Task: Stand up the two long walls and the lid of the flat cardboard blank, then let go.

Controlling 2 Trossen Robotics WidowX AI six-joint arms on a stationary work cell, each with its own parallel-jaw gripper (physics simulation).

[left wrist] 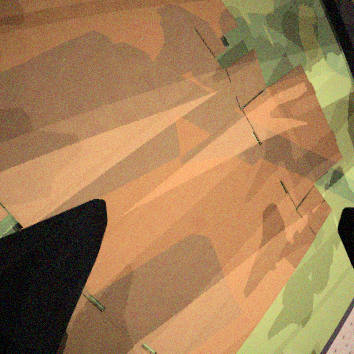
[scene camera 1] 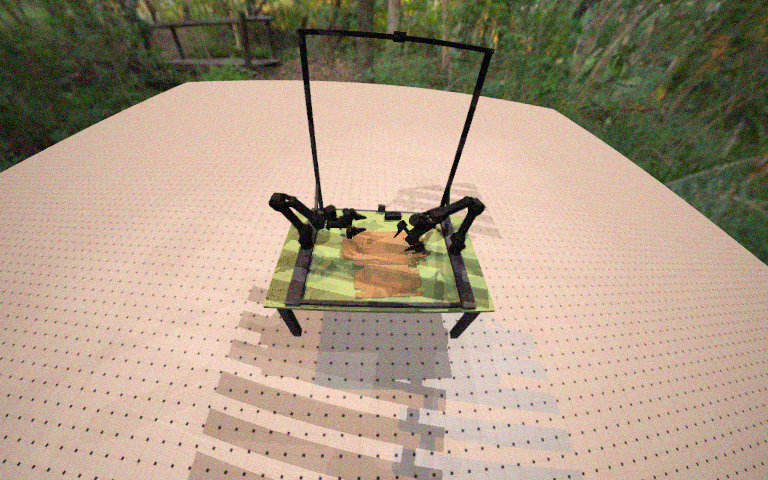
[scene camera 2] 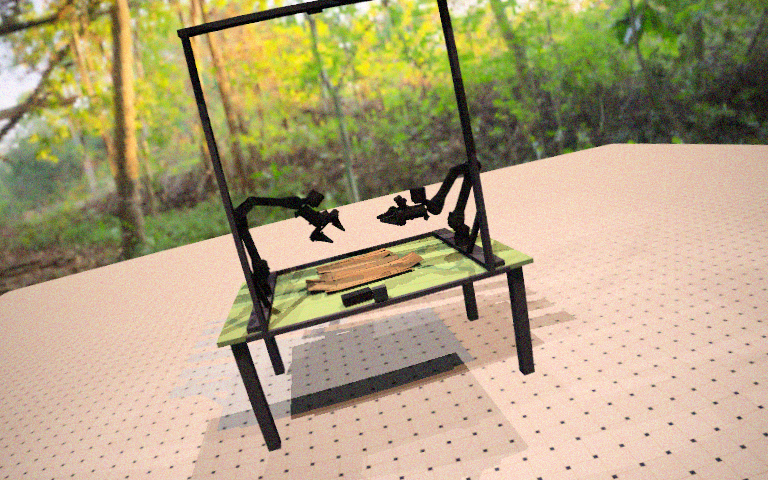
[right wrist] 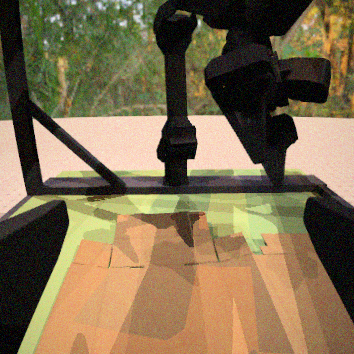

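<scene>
The cardboard blank is orange-brown and lies flat on the table. Its long walls and lid show no upright panel; slits and flap edges show in both wrist views. My left gripper is open and empty, above the blank's end at the right of scene camera 1. It also shows in the right wrist view. My right gripper is open and empty, raised above the table. The black fingers hide parts of the blank in both wrist views.
The green patterned table has dark edge rails. A tall black frame rises over it. Two small dark blocks sit near the table edge at the frame's side.
</scene>
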